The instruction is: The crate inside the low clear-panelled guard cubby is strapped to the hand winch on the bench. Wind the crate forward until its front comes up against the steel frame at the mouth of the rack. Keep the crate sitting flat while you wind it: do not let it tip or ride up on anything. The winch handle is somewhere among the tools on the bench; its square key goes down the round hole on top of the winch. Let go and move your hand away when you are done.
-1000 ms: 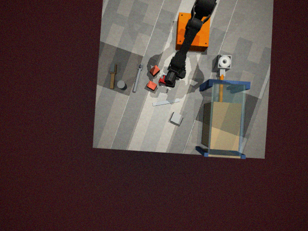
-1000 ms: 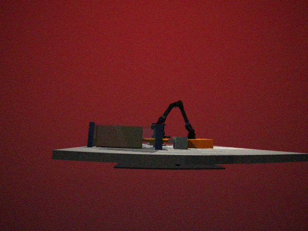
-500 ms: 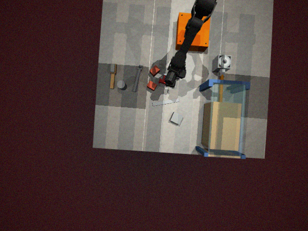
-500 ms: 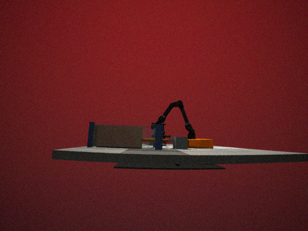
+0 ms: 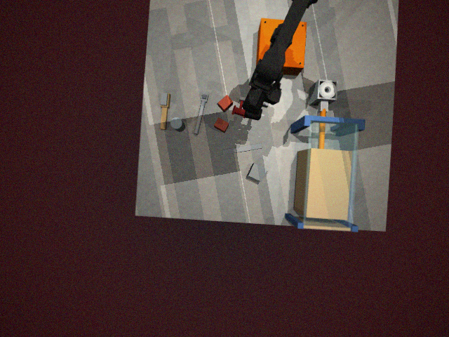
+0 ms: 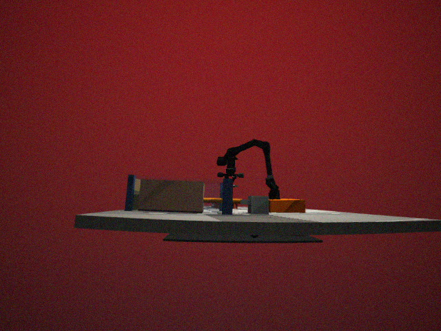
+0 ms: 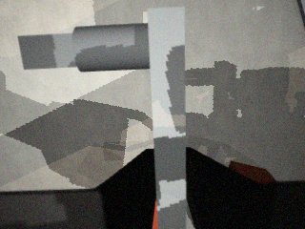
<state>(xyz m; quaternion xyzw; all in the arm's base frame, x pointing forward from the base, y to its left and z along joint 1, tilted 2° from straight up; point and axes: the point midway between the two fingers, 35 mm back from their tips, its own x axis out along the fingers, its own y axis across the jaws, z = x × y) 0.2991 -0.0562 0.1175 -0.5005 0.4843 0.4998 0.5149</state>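
My gripper tip is now 50 mm to the left of the red knob, 40 mm short of it and 10 mm below it. Also, from my gripper tip: grey crank handle 10 mm to the right, 10 mm ahead, 10 mm above; flat grey bar 190 mm ahead, 150 mm below, 10 mm to the left; grey block 280 mm ahead, 140 mm below, 100 mm to the left.
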